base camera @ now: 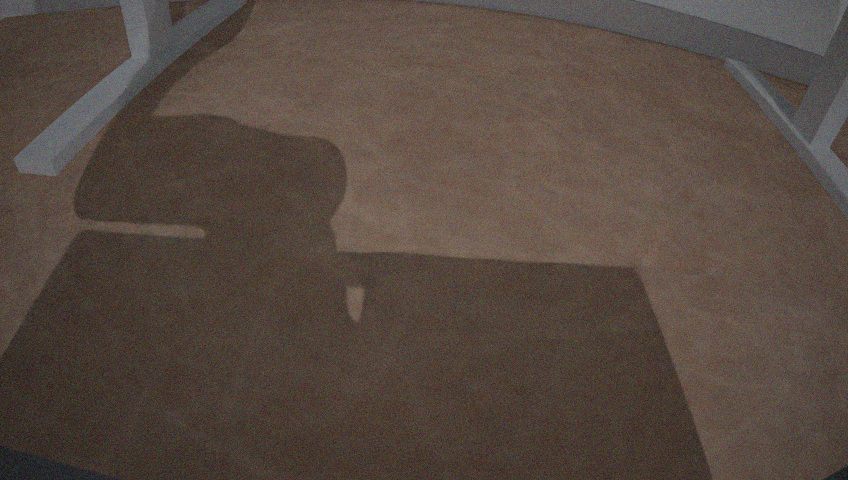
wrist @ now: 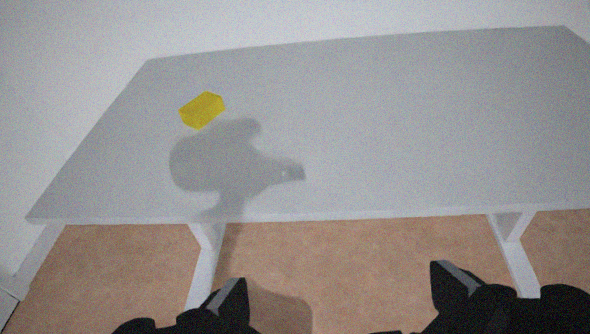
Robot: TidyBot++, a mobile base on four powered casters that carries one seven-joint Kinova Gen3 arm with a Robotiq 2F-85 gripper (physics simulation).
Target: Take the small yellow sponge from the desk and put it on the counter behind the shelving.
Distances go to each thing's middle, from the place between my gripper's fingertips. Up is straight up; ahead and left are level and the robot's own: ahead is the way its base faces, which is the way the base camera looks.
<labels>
The yellow sponge (wrist: 201,110) lies 660 mm ahead of my hand, 290 mm to the left of it and 310 mm below it.
</labels>
